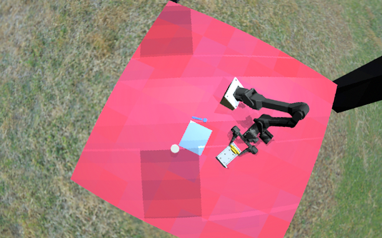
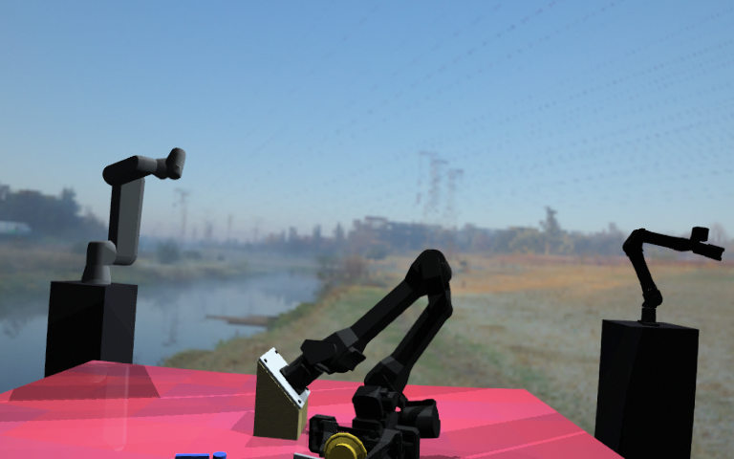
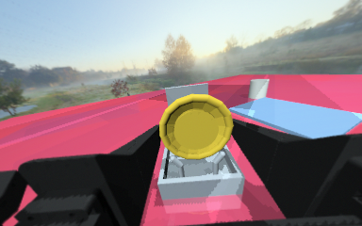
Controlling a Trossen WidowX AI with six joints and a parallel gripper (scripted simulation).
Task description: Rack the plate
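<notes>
My gripper tip is 10 mm past the yellow plate. Round my gripper tip: mat (210 mm to the right, 50 mm below, 40 mm ahead); dish rack (30 mm below, 20 mm ahead, 10 mm to the right); blue spoon (230 mm to the right, 60 mm behind, 50 mm below).
</notes>
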